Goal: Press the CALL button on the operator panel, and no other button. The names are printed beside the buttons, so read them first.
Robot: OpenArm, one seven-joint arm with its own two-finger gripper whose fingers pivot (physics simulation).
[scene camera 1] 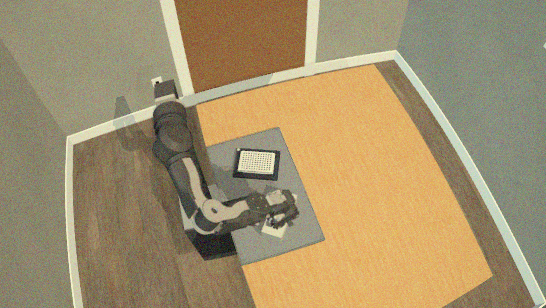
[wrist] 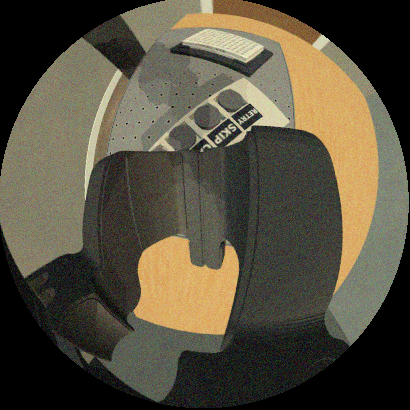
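Observation:
The cream operator panel (scene camera 1: 274, 230) (wrist: 271, 111) lies on the grey perforated board, partly covered by my gripper. In the wrist view, a round grey button (wrist: 231, 100) is beside the RETRY label (wrist: 246, 115), and another button (wrist: 207, 116) is beside the SKIP label (wrist: 223, 135). A third button (wrist: 183, 135) follows, its label mostly hidden behind my fingers; the start of what looks like a C shows. Part of a further button shows at the fingers' edge. CALL cannot be read in full. My gripper (scene camera 1: 283, 219) (wrist: 210, 210) is shut and empty, over the panel; contact cannot be told.
A white many-holed plate (scene camera 1: 256, 162) (wrist: 225, 45) sits in a black tray (scene camera 1: 242, 176) (wrist: 245, 67) on the same grey board (scene camera 1: 300, 240) (wrist: 135, 107), beyond the panel in the wrist view. My arm reaches in from the left in the scene view.

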